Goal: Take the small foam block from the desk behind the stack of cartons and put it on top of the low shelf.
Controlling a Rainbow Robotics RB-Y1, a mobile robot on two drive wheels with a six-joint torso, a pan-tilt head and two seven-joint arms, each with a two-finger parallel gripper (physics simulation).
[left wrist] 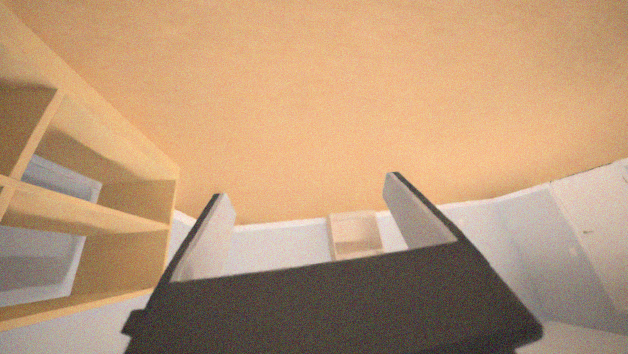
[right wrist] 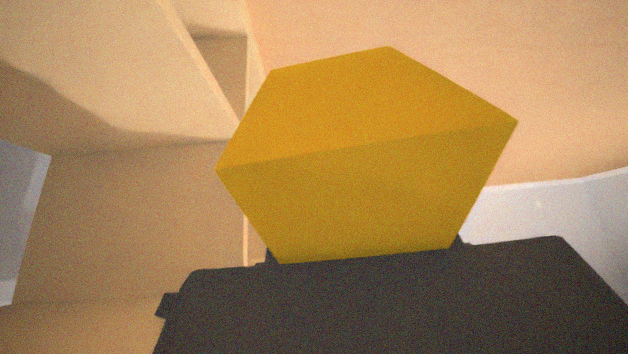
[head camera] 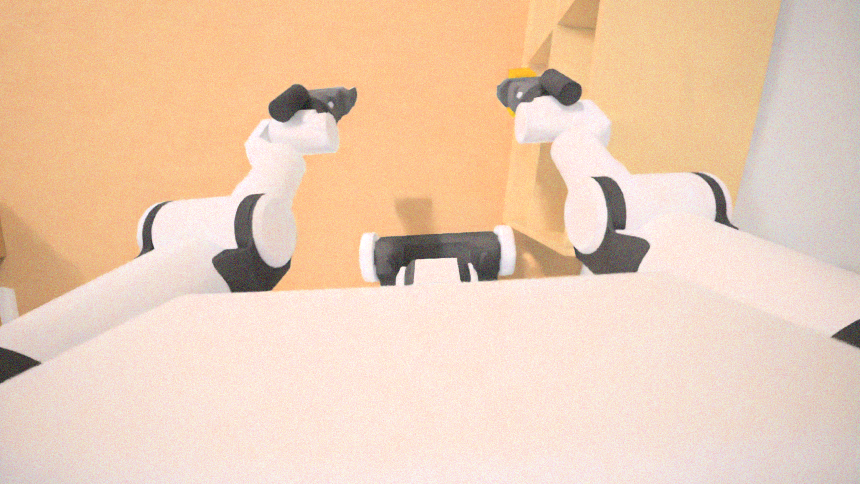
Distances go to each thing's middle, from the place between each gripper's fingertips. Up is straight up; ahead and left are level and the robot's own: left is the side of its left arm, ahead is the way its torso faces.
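Scene:
The yellow foam block [right wrist: 370,153] is 20 mm above my left hand and 30 mm behind it, and it lies 440 mm to the right of that same hand.
Measured from my right hand, the block is 2 cm above and 3 cm behind. So, going by its middle, the yellow foam block is nearer to my right hand than to my left hand.

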